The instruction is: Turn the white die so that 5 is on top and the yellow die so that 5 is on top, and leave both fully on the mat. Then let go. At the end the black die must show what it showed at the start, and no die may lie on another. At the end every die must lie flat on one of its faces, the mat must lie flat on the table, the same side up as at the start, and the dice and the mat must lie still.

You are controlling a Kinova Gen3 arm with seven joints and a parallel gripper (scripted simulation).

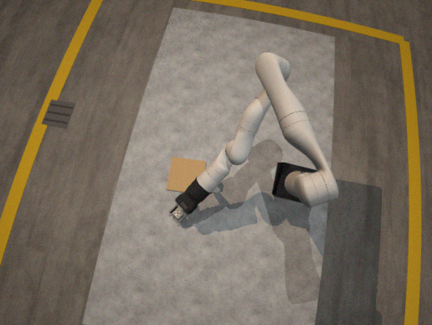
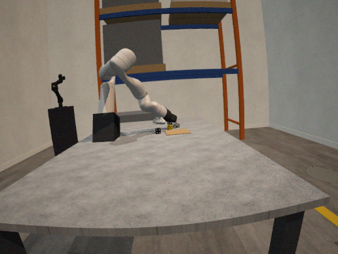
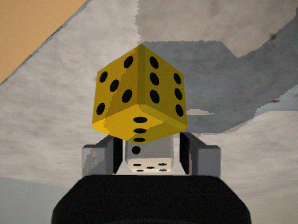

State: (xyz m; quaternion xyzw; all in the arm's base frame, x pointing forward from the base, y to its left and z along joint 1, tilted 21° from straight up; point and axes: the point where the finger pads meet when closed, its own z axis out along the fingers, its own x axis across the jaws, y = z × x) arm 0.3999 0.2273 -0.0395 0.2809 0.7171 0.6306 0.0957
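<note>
My hand is right at the white die. Also, from my hand: tan mat (10 mm ahead, 160 mm to the right, 20 mm below); then black die (100 mm behind, 170 mm to the right); then yellow die (30 mm behind, 60 mm to the right).
</note>
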